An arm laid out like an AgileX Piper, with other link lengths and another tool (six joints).
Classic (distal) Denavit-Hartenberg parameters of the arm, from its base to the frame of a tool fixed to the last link. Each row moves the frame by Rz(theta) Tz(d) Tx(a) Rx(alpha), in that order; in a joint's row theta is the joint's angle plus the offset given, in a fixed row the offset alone. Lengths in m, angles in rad.
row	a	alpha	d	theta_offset
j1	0	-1.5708	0.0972	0
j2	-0.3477	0	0	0.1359
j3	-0.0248	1.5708	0	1.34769
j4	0	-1.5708	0.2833	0
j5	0	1.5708	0	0
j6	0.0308	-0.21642	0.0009	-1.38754
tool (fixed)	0	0	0.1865	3.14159
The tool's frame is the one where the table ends.
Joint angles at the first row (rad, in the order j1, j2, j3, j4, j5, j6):
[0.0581 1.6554 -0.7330 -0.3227 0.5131 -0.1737]
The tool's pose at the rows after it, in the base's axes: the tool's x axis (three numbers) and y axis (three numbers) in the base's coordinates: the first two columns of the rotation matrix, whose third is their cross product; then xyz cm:
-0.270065 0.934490 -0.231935 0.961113 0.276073 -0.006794 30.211 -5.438 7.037
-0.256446 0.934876 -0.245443 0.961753 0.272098 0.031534 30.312 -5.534 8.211
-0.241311 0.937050 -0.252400 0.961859 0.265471 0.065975 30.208 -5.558 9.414
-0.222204 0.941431 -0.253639 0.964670 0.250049 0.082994 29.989 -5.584 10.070
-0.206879 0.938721 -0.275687 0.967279 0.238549 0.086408 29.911 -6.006 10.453
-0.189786 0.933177 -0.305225 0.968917 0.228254 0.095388 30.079 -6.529 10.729
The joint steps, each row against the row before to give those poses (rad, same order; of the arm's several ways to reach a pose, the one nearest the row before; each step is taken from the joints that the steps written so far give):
[0.0000 -0.0085 0.0000 -0.0424 -0.0002 0.0410]
[0.0000 -0.0379 0.0000 -0.0136 -0.0001 0.0148]
[0.0001 -0.0406 0.0000 0.0000 0.0069 0.0053]
[-0.0001 -0.0231 0.0000 -0.0009 0.0095 0.0149]
[0.0000 -0.0074 0.0000 -0.0462 0.0094 0.0451]
[0.0001 0.0000 0.0001 -0.0675 0.0000 0.0633]

